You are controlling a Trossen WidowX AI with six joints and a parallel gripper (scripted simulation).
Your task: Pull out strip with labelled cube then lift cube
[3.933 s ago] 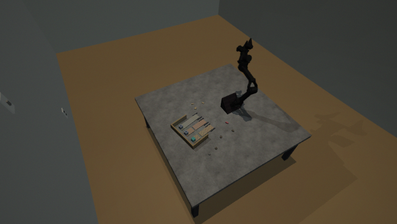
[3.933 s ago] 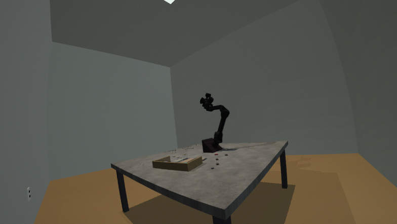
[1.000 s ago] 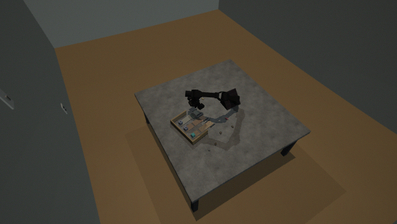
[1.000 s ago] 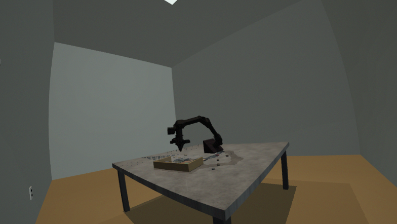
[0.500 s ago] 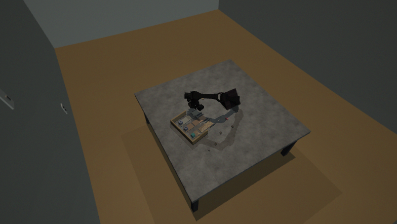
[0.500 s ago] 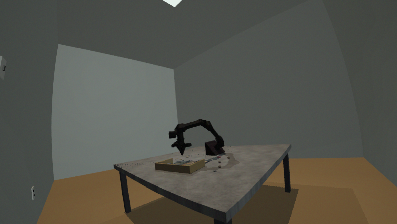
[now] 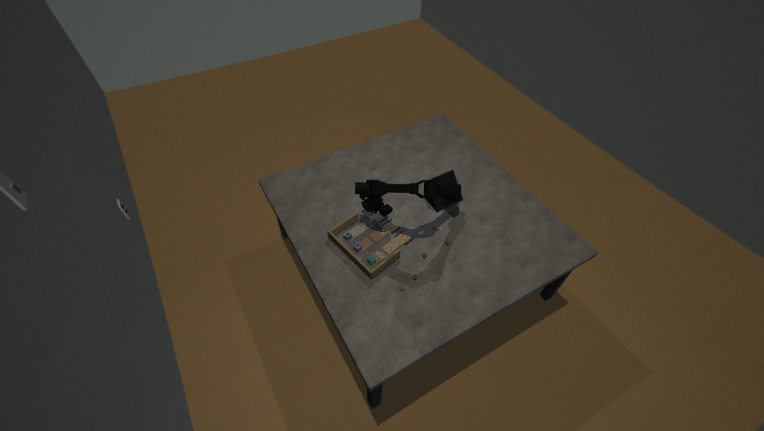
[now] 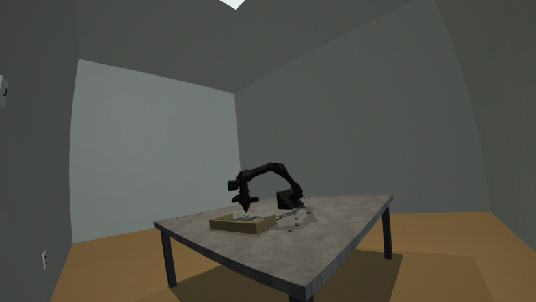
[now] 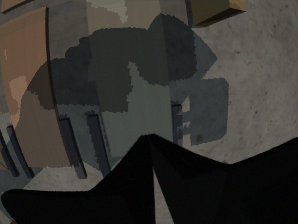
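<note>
The pale strip lies 90 mm ahead of my gripper tip, 30 mm to the left of it and 30 mm below it. Round my gripper tip: red bit: 260 mm behind, 200 mm to the left, 30 mm below.
</note>
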